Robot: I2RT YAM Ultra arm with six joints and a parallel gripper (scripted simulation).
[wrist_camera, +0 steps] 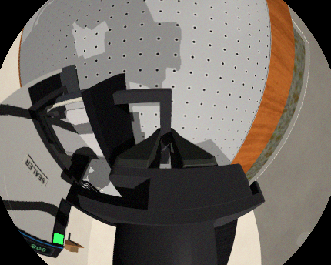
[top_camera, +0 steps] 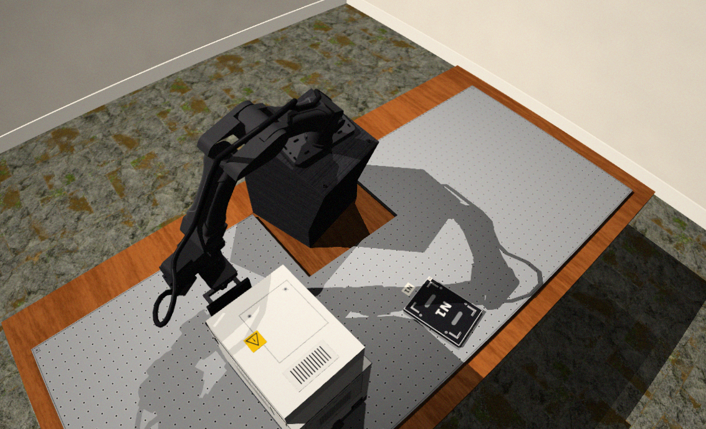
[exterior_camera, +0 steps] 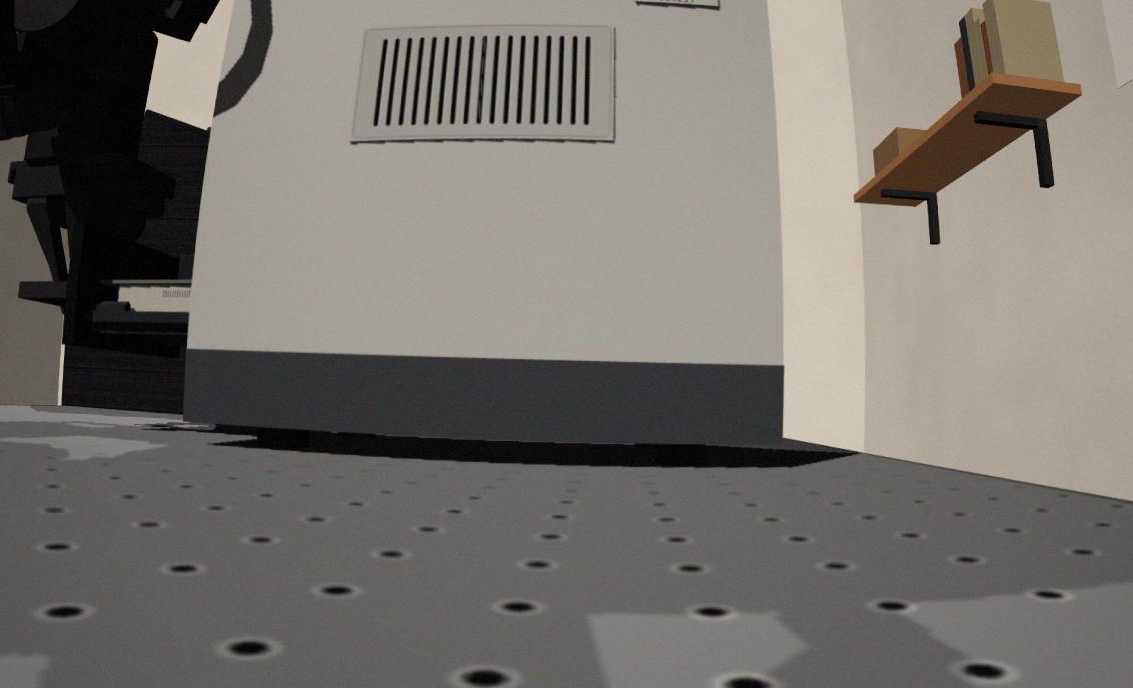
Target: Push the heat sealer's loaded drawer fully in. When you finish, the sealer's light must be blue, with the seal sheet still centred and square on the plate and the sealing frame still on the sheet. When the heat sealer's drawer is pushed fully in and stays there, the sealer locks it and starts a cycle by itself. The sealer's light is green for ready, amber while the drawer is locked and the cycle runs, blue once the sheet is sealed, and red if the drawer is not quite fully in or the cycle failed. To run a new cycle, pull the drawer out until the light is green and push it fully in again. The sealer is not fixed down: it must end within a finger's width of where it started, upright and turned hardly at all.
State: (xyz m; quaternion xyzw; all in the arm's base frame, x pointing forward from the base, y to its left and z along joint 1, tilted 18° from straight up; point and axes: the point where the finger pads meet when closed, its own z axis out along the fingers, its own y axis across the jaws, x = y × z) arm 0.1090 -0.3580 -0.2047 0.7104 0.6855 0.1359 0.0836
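The sealer drawer is 110 mm ahead of my hand, 10 mm to the right of it and 10 mm below it.
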